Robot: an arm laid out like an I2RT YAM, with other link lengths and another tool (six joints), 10 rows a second.
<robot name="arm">
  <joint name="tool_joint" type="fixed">
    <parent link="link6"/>
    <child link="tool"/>
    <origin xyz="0.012 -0.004 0.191" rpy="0.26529 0 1.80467"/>
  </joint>
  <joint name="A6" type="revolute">
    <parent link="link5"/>
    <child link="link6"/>
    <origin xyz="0.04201 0 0.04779" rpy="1.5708 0 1.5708"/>
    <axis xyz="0 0 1"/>
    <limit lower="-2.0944" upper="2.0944"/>
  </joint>
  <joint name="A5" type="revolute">
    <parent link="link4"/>
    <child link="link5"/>
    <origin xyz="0.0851 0.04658 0.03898" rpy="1.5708 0 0"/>
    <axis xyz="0 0 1"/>
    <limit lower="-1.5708" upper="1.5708"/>
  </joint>
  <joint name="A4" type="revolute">
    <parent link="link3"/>
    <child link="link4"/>
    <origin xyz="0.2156 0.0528 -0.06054"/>
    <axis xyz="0 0 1"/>
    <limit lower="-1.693" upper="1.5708"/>
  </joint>
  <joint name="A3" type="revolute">
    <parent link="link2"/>
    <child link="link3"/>
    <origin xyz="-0.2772 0 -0.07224" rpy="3.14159 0 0"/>
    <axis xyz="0 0 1"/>
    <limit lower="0" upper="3.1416"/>
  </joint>
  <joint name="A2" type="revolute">
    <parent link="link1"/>
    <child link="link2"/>
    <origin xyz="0.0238 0.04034 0.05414" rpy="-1.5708 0 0"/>
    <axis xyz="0 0 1"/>
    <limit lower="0" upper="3.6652"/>
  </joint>
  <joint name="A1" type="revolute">
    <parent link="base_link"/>
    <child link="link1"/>
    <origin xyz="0 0 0.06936"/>
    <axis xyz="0 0 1"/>
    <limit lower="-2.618" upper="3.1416"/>
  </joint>
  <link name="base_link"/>
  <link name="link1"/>
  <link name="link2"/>
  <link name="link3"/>
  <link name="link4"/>
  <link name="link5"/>
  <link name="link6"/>
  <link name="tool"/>
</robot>
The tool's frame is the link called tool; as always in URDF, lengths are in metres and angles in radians.
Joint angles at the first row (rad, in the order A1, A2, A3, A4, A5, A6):
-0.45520, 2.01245, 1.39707, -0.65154, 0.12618, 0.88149
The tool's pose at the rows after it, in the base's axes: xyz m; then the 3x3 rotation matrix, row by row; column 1 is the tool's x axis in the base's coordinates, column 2 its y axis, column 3 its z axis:
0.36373 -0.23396 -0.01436; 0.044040 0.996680 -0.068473; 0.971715 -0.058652 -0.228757; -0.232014 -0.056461 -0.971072
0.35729 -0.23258 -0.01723; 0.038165 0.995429 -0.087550; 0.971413 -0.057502 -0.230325; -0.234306 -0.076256 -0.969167
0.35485 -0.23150 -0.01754; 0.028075 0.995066 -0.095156; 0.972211 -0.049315 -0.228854; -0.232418 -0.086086 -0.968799
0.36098 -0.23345 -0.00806; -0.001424 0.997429 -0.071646; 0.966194 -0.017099 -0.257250; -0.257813 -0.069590 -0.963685
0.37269 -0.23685 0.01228; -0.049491 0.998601 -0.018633; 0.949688 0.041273 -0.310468; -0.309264 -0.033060 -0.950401
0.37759 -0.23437 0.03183; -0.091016 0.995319 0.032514; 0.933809 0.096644 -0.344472; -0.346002 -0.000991 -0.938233
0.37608 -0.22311 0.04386; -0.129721 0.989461 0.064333; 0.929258 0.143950 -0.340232; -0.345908 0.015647 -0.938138
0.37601 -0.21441 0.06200; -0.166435 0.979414 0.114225; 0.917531 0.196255 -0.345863; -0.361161 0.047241 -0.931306
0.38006 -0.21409 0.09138; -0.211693 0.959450 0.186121; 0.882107 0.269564 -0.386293; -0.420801 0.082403 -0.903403
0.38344 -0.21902 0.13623; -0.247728 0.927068 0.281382; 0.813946 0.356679 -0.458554; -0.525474 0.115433 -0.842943
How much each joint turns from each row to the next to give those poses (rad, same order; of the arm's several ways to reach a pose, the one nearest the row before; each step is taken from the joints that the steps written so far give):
0.00039, 0.00281, -0.00871, -0.00712, 0.00051, 0.00324
0.00162, -0.00140, -0.01167, -0.00669, 0.00983, -0.00244
-0.00009, -0.00080, 0.00019, -0.00960, 0.00003, -0.00850
0.00751, -0.02028, 0.00063, 0.00902, 0.00905, -0.03079
0.01312, -0.04549, -0.00441, 0.02361, 0.01502, -0.05630
0.01061, -0.06192, -0.02673, 0.01944, 0.00046, -0.04989
0.01050, -0.05477, -0.02551, -0.01039, -0.02293, -0.03083
0.00661, -0.06907, -0.02654, -0.00181, -0.02301, -0.04047
0.00172, -0.07827, -0.01169, 0.00965, -0.00623, -0.07718
-0.00173, -0.10430, -0.00715, 0.02020, 0.00939, -0.10789

